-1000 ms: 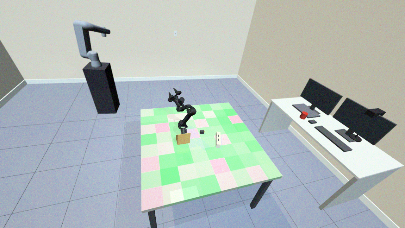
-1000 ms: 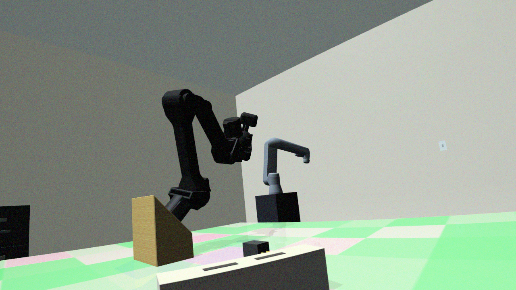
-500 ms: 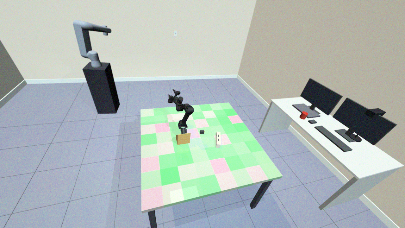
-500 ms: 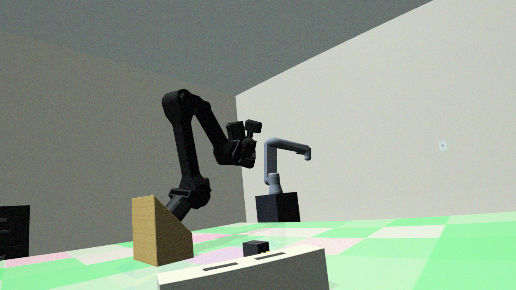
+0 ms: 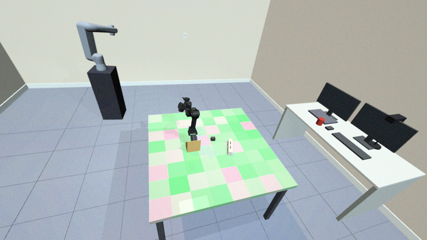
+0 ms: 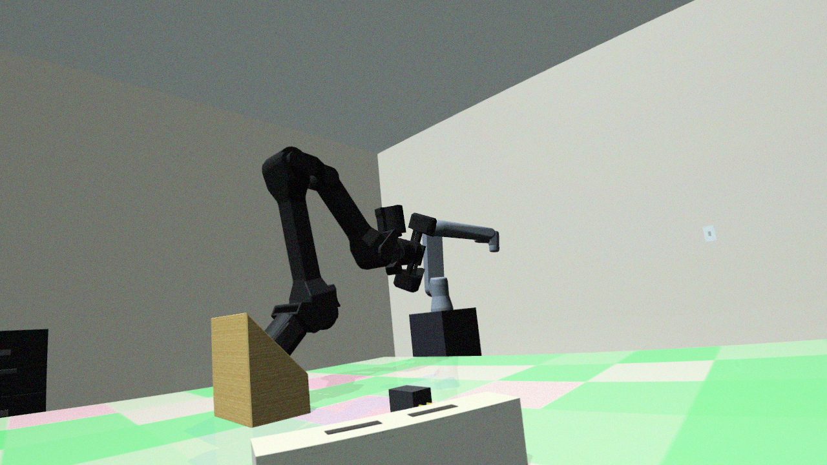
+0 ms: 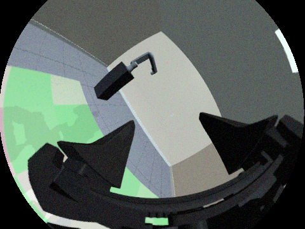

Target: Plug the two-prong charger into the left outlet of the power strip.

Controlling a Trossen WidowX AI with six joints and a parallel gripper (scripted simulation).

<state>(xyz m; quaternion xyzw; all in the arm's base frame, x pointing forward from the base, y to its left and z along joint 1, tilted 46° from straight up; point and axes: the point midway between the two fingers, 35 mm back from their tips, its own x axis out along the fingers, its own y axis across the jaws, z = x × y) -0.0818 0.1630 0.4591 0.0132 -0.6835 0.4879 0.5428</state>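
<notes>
Now: gripper tip 38 cm to the left of the black charger, 36 cm short of it and 27 cm above it.
</notes>
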